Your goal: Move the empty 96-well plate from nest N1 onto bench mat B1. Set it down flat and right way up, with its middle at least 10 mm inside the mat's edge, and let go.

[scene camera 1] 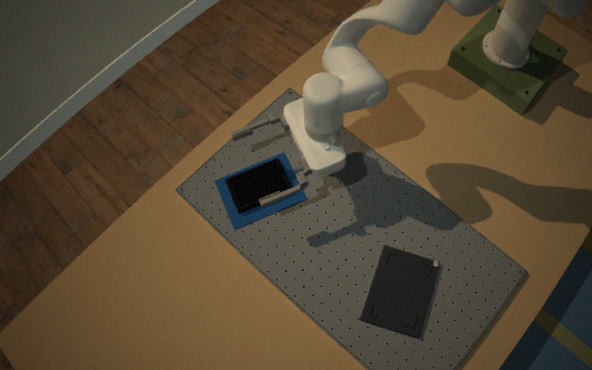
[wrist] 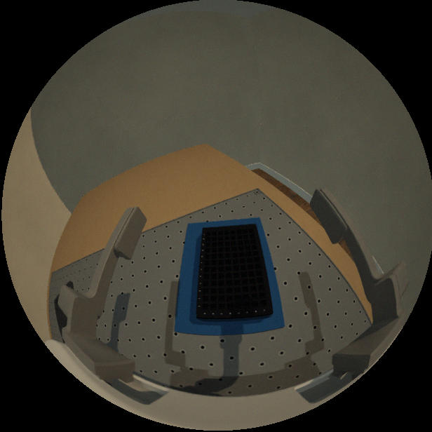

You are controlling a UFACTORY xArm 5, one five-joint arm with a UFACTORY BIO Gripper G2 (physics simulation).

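The black 96-well plate lies flat on the blue bench mat B1, wells up, with blue showing on all its sides in the wrist view. Its middle is well inside the mat's edge. My gripper is wide open and empty, above the plate, with one finger on each side and a gap to it; in the scene view one finger hides part of the plate's near edge. The dark nest N1 is at the lower right in the scene view, with no plate on it.
The mat and nest are on a grey perforated board, which lies on the tan table. The green arm base is at the upper right. A wall stands beyond the wooden floor.
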